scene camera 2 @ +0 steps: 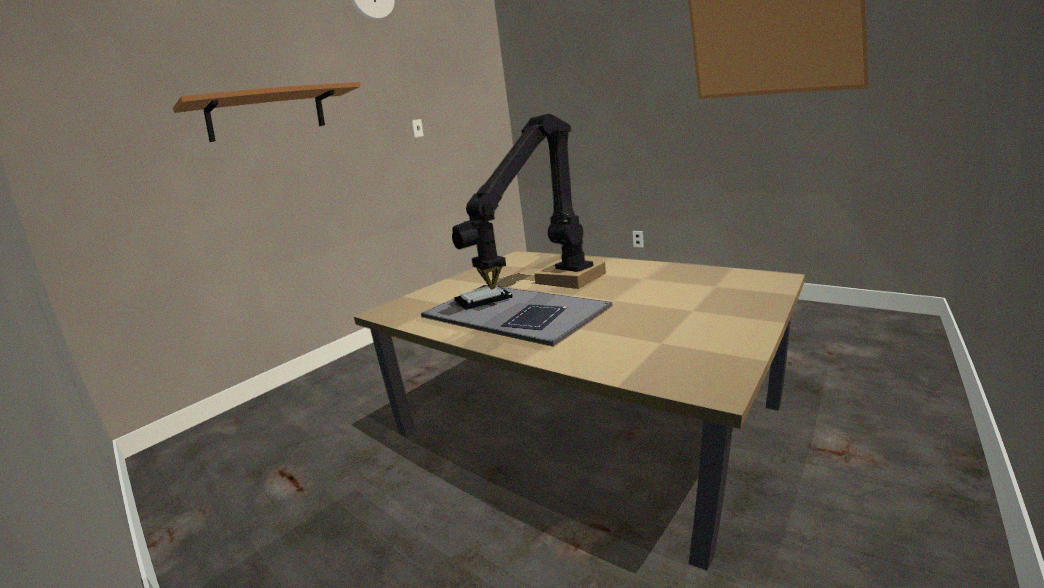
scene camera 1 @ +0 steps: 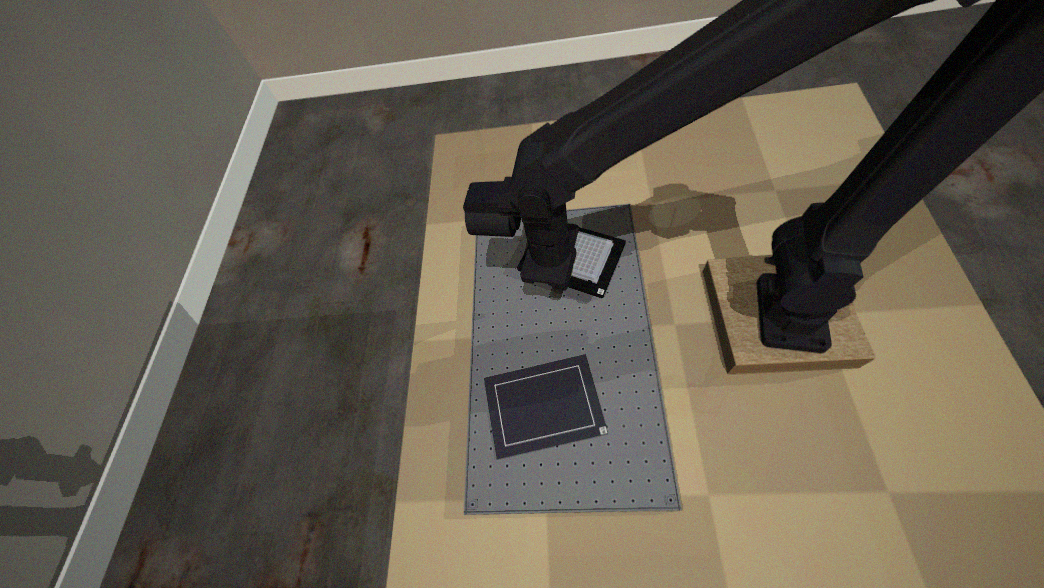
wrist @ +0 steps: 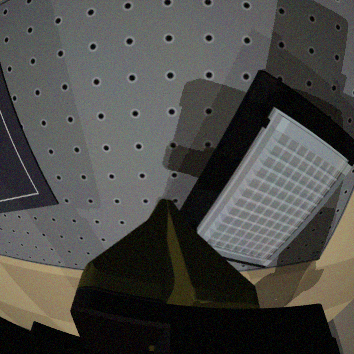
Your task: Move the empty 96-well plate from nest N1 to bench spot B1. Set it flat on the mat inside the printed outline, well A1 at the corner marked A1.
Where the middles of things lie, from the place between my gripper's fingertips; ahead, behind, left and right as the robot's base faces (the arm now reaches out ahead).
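With the clear well plate (scene camera 1: 592, 252), my gripper is 10 mm past it, 90 mm to the left of it and 30 mm above it. The dark mat with white printed outline (scene camera 1: 556, 403) is 50 mm below my hand and 190 mm to the left of it.
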